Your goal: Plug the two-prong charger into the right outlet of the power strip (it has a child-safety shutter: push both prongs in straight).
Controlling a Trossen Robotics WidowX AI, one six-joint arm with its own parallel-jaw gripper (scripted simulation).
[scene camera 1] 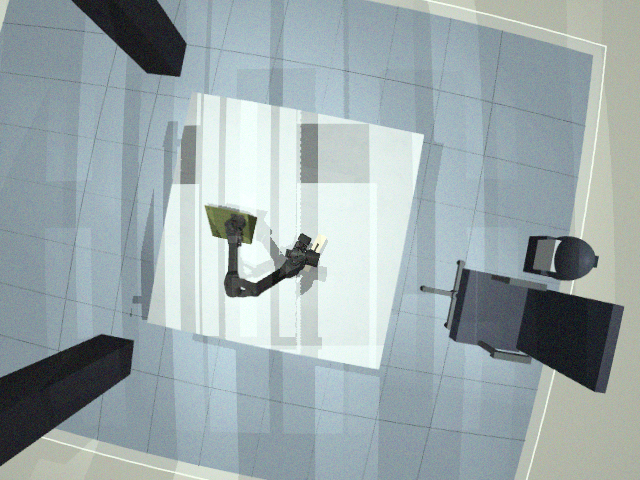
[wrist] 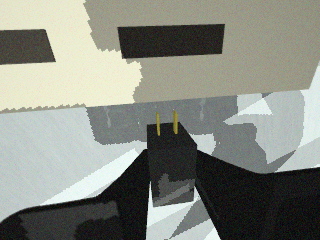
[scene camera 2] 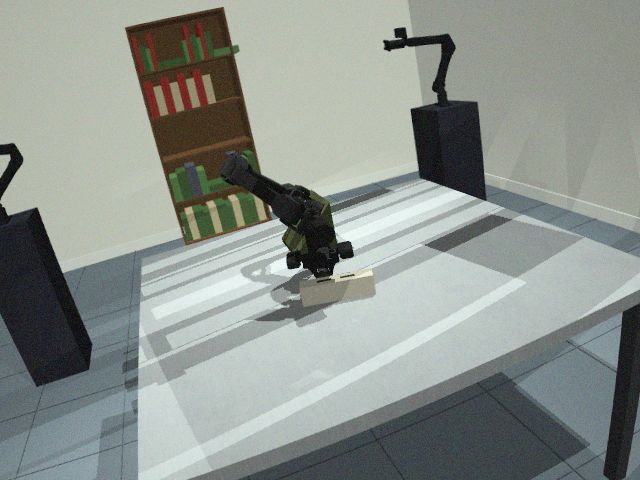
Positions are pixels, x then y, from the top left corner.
my gripper: holds a two-prong charger (wrist: 172,153)
